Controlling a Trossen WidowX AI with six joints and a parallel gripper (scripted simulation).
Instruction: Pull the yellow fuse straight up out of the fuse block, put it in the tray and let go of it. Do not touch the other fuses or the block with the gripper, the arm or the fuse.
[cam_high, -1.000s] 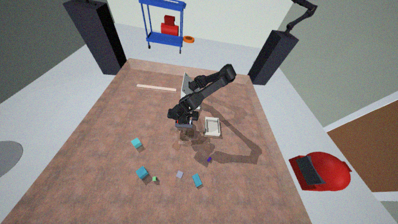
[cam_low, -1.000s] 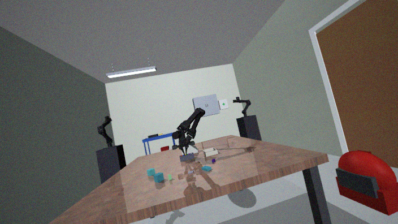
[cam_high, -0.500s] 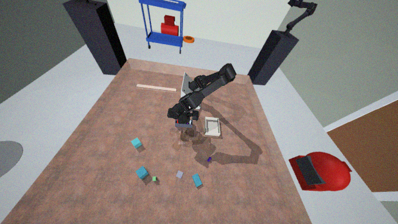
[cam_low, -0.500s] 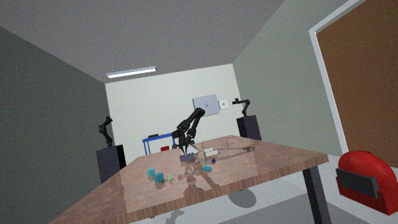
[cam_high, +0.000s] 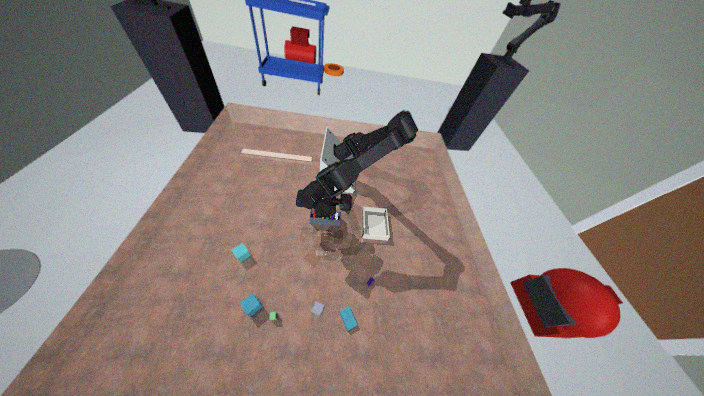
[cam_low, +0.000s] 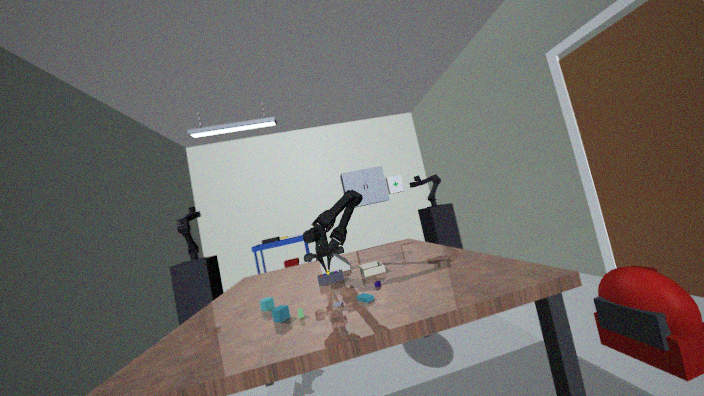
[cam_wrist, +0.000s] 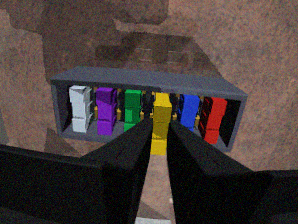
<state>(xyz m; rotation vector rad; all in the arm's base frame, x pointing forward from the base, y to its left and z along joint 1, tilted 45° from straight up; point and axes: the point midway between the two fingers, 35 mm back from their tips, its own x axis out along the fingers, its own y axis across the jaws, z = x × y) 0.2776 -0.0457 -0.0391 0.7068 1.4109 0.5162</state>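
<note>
Now: the tray 21 cm to the left of my gripper tip, 5 cm below it and 2 cm ahead of it. From my gripper tip the other things lie so: yellow fuse 1 cm below.
</note>
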